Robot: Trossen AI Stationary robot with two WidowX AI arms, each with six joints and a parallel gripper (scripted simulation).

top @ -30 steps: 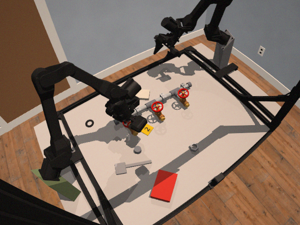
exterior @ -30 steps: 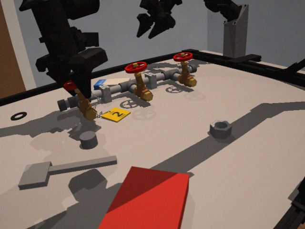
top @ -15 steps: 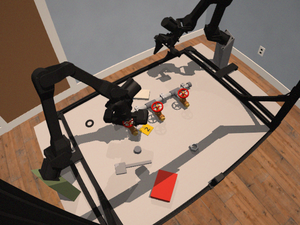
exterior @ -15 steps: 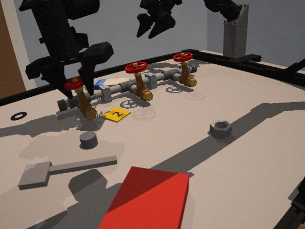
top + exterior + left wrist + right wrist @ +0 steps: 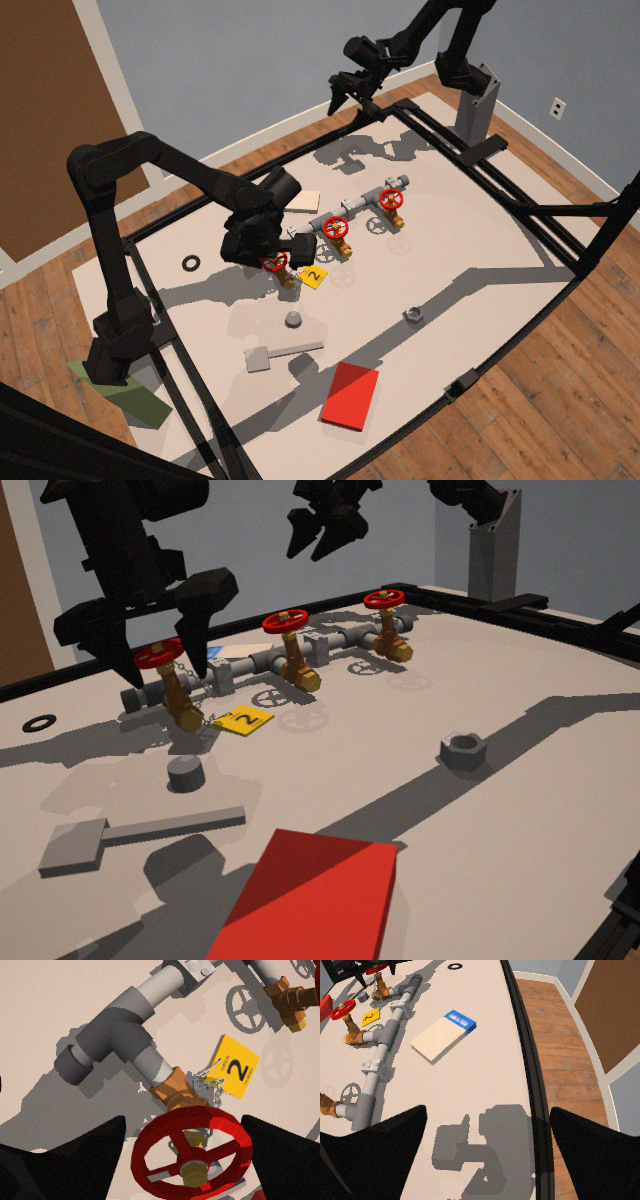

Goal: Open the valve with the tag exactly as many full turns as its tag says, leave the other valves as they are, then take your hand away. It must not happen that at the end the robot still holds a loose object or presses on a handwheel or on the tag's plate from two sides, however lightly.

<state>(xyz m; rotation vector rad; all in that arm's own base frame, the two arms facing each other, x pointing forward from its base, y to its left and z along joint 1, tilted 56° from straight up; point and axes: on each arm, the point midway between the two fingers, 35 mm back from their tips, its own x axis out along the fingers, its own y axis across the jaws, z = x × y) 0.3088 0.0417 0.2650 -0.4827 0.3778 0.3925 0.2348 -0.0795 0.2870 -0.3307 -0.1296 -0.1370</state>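
My left hand is 30 mm past the yellow tag marked 2, 60 mm to the left of it and 90 mm above it. The rest, counted from my left hand: red block: 290 mm behind, 80 mm to the left, 80 mm below; grey hammer-shaped block: 120 mm behind, 120 mm to the left, 90 mm below; hex nut: 260 mm behind, 140 mm to the right, 90 mm below.
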